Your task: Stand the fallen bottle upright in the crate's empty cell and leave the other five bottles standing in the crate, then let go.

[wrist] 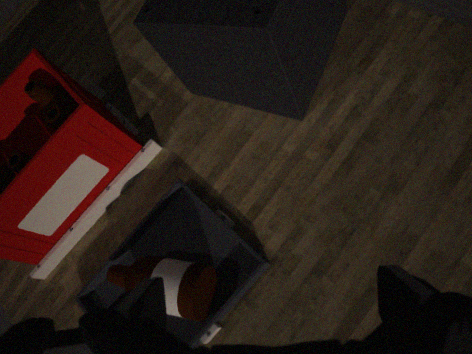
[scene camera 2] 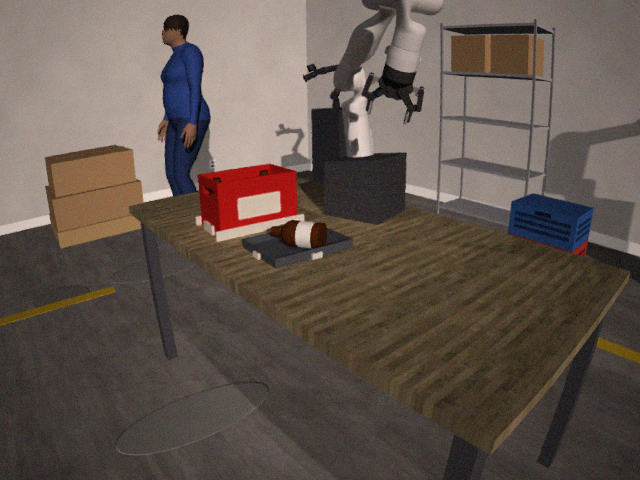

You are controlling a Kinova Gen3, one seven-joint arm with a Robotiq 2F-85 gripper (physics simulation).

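Seen in the pictures: gripper, between the fingertips: [wrist: 270,295] [scene camera 2: 386,117]; arm's base, origin of its link: [scene camera 2: 359,155].
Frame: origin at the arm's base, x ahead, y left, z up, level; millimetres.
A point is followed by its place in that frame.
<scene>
The brown bottle with a white label [scene camera 2: 310,234] {z -138, x 458, y 179 mm} [wrist: 197,290] {z -126, x 417, y 187 mm} lies on its side in a shallow dark tray [scene camera 2: 336,243] {z -170, x 400, y 221 mm} [wrist: 175,225] {z -190, x 365, y 73 mm}, its neck pointing toward the crate side. The red crate [scene camera 2: 219,206] {z -91, x 542, y -113 mm} [wrist: 95,142] {z -82, x 317, y -54 mm} stands beside the tray. In the wrist view, dark bottle tops [wrist: 50,111] {z -31, x 312, y -113 mm} show inside the crate; its cells are too dark and partly cut off, so the empty cell cannot be made out. My gripper [scene camera 2: 388,116] {z 175, x 349, y 343 mm} [wrist: 270,295] {z 175, x 349, y 343 mm} is open and empty, high above the table, away from the crate; one fingertip overlaps the bottle in the wrist view.
White strips [scene camera 2: 242,231] {z -179, x 484, y -84 mm} [wrist: 95,212] {z -176, x 416, y -67 mm} edge the crate's base. A dark block [scene camera 2: 361,186] {z -74, x 139, y 111 mm} [wrist: 240,65] {z -66, x 139, y 109 mm} stands at the table's back by the arm. Beyond the table are a person in blue [scene camera 2: 183,82], cardboard boxes [scene camera 2: 95,204], a metal shelf unit [scene camera 2: 534,103] and a blue crate [scene camera 2: 550,222].
</scene>
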